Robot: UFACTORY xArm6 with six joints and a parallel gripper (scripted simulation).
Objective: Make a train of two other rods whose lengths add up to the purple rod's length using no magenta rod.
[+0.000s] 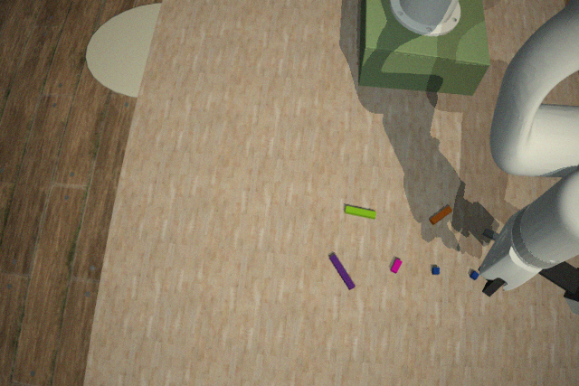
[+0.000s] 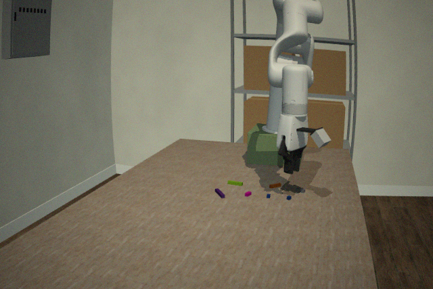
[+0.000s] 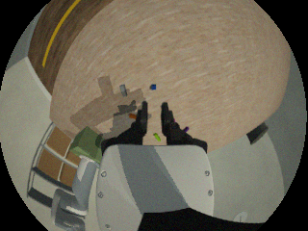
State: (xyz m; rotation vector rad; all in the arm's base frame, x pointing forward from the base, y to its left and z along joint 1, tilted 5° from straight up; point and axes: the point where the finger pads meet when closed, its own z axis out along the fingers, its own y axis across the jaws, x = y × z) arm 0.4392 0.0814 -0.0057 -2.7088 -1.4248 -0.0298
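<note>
Now: the lime rod 19 cm to the right of my hand, 10 cm below it and 10 cm behind it. Also, from my hand: grey rod 10 cm below, 7 cm behind, 3 cm to the left; then magenta rod 13 cm to the right, 10 cm below, 2 cm behind; then orange rod 10 cm below, 10 cm behind, 5 cm to the right.
</note>
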